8 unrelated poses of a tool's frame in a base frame.
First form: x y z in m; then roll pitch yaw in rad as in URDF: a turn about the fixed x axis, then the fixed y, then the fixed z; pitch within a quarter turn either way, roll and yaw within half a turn.
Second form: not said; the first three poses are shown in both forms.
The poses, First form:
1: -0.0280 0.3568 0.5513 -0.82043 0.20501 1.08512
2: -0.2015 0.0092 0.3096 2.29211 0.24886 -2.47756
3: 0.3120 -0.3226 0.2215 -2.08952 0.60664 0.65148
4: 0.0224 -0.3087 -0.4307 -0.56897 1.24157 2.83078
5: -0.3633 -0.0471 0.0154 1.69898 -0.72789 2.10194
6: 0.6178 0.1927 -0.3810 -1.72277 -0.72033 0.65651
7: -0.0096 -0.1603 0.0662 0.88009 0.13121 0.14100
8: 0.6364 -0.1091 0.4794 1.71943 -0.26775 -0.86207
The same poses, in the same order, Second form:
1:
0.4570 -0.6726 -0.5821 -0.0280
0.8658 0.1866 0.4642 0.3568
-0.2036 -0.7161 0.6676 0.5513
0 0 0 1

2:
-0.7633 -0.5526 -0.3347 -0.2015
-0.5973 0.4061 0.6916 0.0092
-0.2463 0.7278 -0.6400 0.3096
0 0 0 1

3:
0.6533 -0.0931 -0.7514 0.3120
0.4982 -0.6945 0.5192 -0.3226
-0.5701 -0.7135 -0.4073 0.2215
0 0 0 1

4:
-0.3078 0.2278 -0.9238 0.0224
0.0989 -0.9580 -0.2691 -0.3087
-0.9463 -0.1742 0.2724 -0.4307
0 0 0 1

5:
-0.3782 0.4444 0.8121 -0.3633
0.6437 -0.5042 0.5757 -0.0471
0.6653 0.7405 -0.0954 0.0154
0 0 0 1

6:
0.5954 0.6089 -0.5242 0.6178
0.4587 0.2781 0.8439 0.1927
0.6596 -0.7429 -0.1138 -0.3810
0 0 0 1

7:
0.9816 0.0103 0.1908 -0.0096
0.1393 0.6449 -0.7514 -0.1603
-0.1308 0.7642 0.6316 0.0662
0 0 0 1

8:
0.6277 -0.2827 -0.7253 0.6364
-0.7321 0.1023 -0.6734 -0.1091
0.2646 0.9537 -0.1428 0.4794
0 0 0 1

